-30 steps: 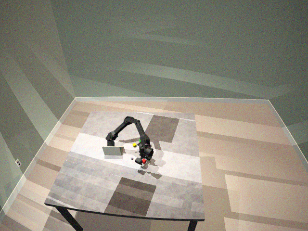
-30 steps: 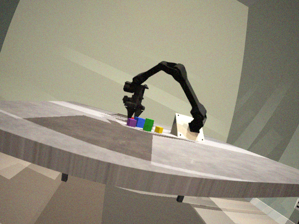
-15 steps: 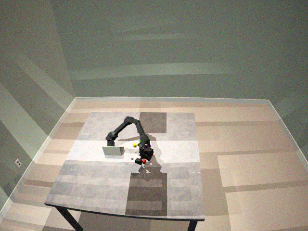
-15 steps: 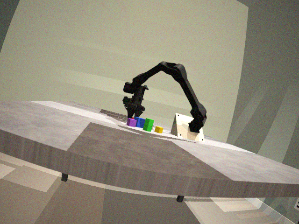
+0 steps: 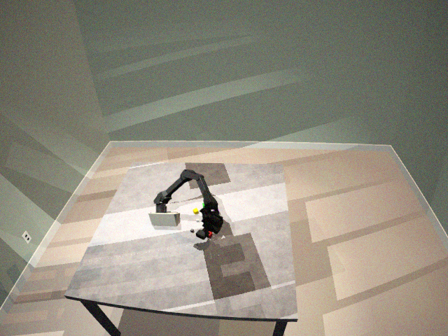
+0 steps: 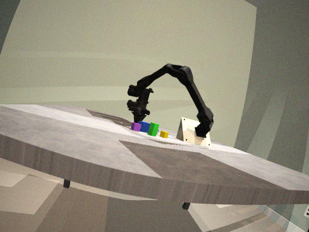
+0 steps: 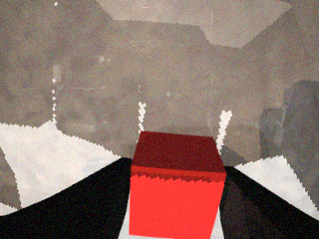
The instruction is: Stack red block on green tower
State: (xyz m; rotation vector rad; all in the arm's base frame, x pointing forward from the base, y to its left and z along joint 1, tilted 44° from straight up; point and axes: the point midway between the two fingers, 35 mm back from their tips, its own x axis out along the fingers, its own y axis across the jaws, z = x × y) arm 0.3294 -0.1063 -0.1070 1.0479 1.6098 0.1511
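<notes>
The yellow block lies 21 cm to the left of my gripper tip, 10 cm behind it and 1 cm above it. The rest, counted from my gripper tip: red block: 1 cm above; then purple block: 20 cm to the left, 4 cm ahead, 1 cm above; then blue block: 16 cm to the left, 1 cm behind, 1 cm above.
</notes>
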